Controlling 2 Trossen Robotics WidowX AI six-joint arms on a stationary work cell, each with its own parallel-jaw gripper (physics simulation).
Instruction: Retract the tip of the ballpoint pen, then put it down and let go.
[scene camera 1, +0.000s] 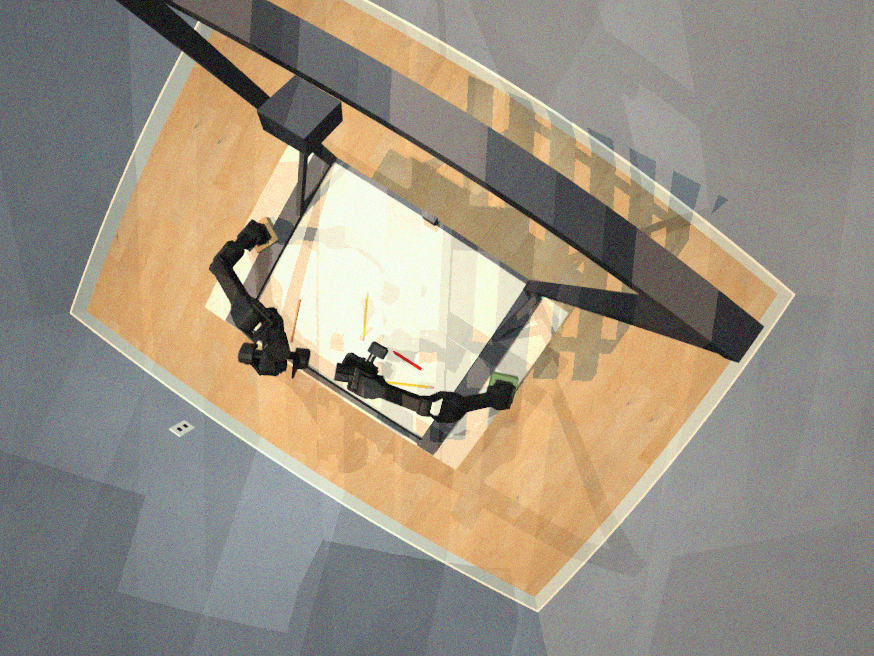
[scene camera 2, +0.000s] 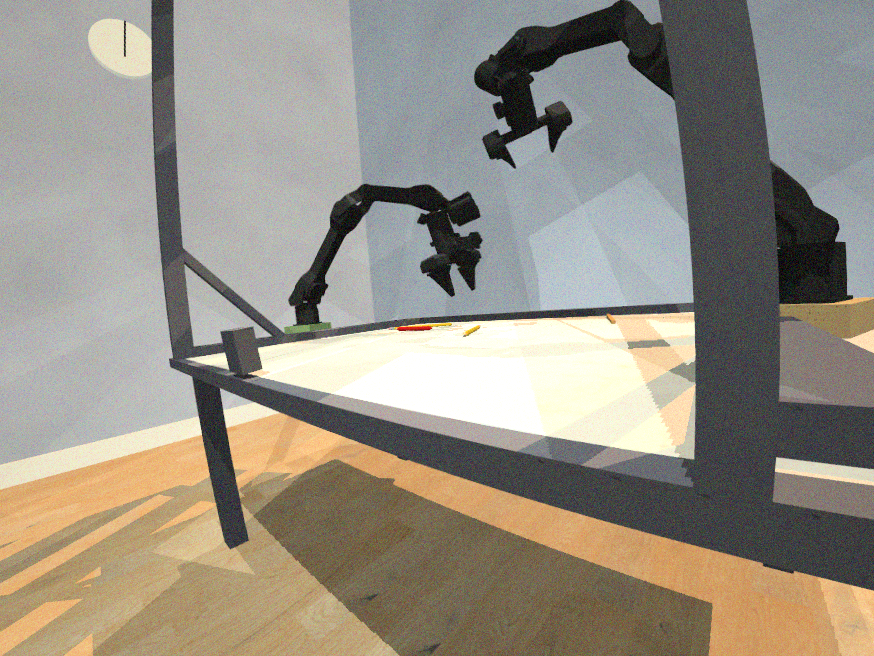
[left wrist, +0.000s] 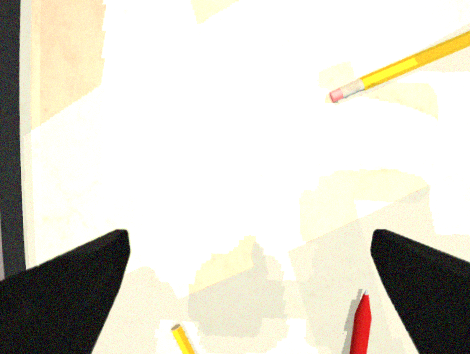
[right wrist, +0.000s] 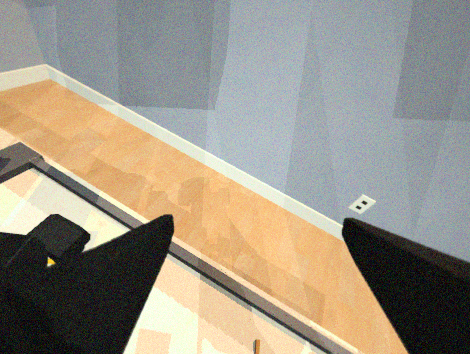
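Pixels of known places: left gripper, fingertip midpoint: (scene camera 2: 463, 293) (left wrist: 251, 241); right gripper, fingertip midpoint: (scene camera 1: 276, 376) (scene camera 2: 533, 159) (right wrist: 257, 224); left arm's base, origin of the base link: (scene camera 1: 502, 389) (scene camera 2: 307, 324); right arm's base, origin of the base link: (scene camera 1: 261, 234) (scene camera 2: 806, 301).
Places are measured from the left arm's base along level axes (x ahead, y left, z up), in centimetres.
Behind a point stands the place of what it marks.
Note:
The red ballpoint pen (scene camera 1: 407, 360) @[x 36.9, y -2.2, z -2.9 cm] (scene camera 2: 414, 328) @[x 37.2, y -2.6, z -3.2 cm] (left wrist: 361, 330) @[x 40.9, y -3.5, z -2.8 cm] lies on the white table. In the left wrist view part of it shows at the bottom right, beside the right-hand finger, with a small thin point at its tapered end. My left gripper (scene camera 2: 463, 290) @[x 50.3, y 0.0, z 4.6 cm] (left wrist: 251, 241) @[x 50.3, y 0.0, z 4.6 cm] is open and empty, above the table near the pen and not touching it. My right gripper (scene camera 2: 533, 158) @[x 70.0, y 0.9, z 34.3 cm] (right wrist: 257, 224) @[x 70.0, y 0.9, z 34.3 cm] is open and empty, high up; its wrist view faces the table's edge, the floor and the wall. The pen's button end is out of the left wrist view.
A yellow pencil (scene camera 1: 365, 317) @[x 55.6, y -14.8, z -3.2 cm] (scene camera 2: 471, 330) @[x 56.2, y -17.2, z -3.3 cm] (left wrist: 400, 70) @[x 55.2, y -9.9, z -3.1 cm] with a pink eraser lies near the pen. A second yellow stick (scene camera 1: 410, 384) @[x 34.0, y 7.0, z -3.3 cm] (left wrist: 183, 341) @[x 42.7, y 8.0, z -3.2 cm] lies partly under the left arm. An orange-brown stick (scene camera 1: 295, 321) @[x 82.7, y -7.4, z -3.3 cm] (scene camera 2: 610, 318) @[x 82.5, y -10.6, z -3.2 cm] (right wrist: 257, 346) @[x 83.3, y 0.1, z -3.1 cm] lies farther off. A dark frame (scene camera 2: 423, 448) @[x 66.7, y -66.7, z -4.9 cm] edges the table.

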